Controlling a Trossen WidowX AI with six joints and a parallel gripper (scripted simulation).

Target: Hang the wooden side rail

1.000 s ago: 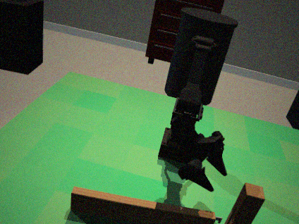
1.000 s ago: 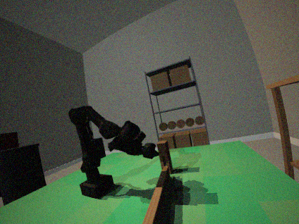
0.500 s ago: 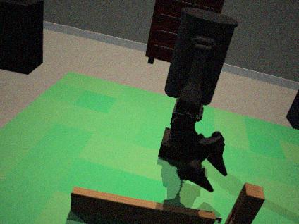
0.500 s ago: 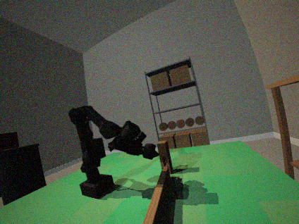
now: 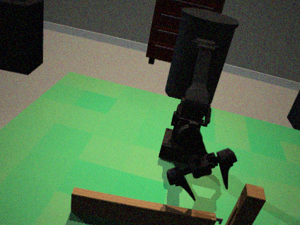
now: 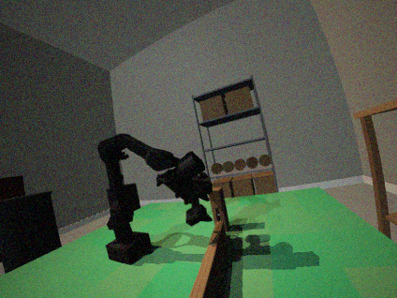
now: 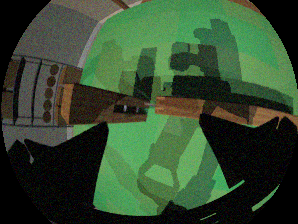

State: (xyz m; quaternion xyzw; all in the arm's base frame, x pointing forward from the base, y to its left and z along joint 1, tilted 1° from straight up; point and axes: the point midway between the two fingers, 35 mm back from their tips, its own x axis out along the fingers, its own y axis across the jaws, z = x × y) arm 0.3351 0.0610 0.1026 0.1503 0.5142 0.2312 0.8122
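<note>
The headboard post is 1 cm ahead of my gripper tip, 11 cm to the left of it and 4 cm below it.
</note>
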